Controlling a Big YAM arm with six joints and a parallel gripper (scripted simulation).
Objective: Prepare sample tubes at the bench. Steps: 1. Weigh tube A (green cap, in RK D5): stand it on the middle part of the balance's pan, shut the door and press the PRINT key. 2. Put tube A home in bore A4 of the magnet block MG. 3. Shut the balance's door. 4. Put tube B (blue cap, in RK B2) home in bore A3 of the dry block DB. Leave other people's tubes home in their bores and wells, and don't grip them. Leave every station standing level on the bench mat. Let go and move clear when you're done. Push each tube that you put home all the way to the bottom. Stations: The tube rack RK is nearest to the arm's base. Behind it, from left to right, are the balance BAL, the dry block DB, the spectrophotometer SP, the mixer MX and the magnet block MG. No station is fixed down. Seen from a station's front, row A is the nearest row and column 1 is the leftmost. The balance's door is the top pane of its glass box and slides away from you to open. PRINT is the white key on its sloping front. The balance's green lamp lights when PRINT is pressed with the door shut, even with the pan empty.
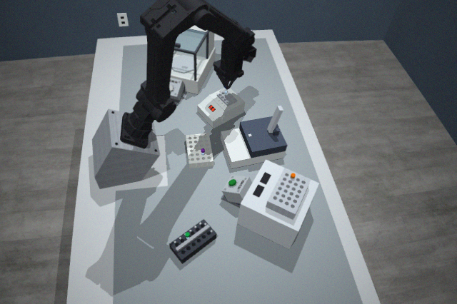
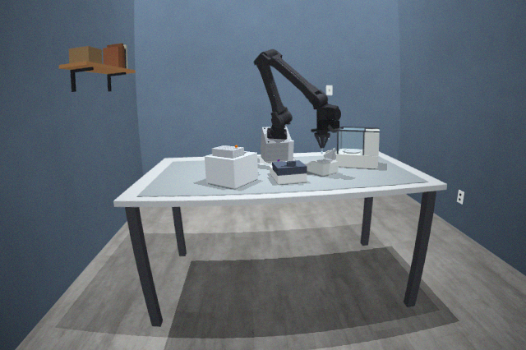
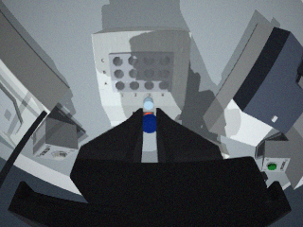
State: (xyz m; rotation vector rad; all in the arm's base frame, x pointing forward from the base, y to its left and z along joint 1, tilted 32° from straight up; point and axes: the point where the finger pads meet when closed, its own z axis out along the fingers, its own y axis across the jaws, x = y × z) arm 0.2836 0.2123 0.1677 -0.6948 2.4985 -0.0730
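Now: the tube B 20 mm below my hand. Also, from my hand: white tube rack: 110 mm behind, 200 mm to the right, 120 mm below; then balance door: 170 mm behind, 180 mm to the left, 70 mm above; then dry block DB: 20 mm behind, 110 mm below.
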